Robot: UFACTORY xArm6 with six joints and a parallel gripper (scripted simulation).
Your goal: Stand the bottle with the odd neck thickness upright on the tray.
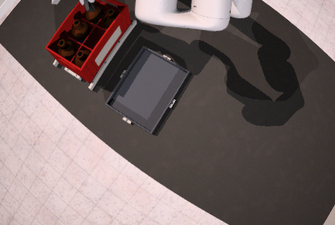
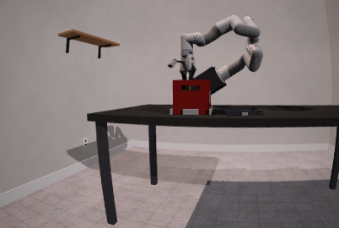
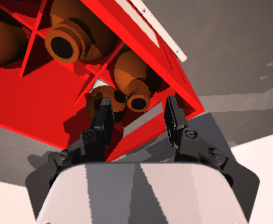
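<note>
The red crate lies 70 mm ahead of my hand, 60 mm to the left of it and 100 mm below it. From my hand the other things lie so: dark flat tray (50 mm ahead, 350 mm to the left, 170 mm below).
</note>
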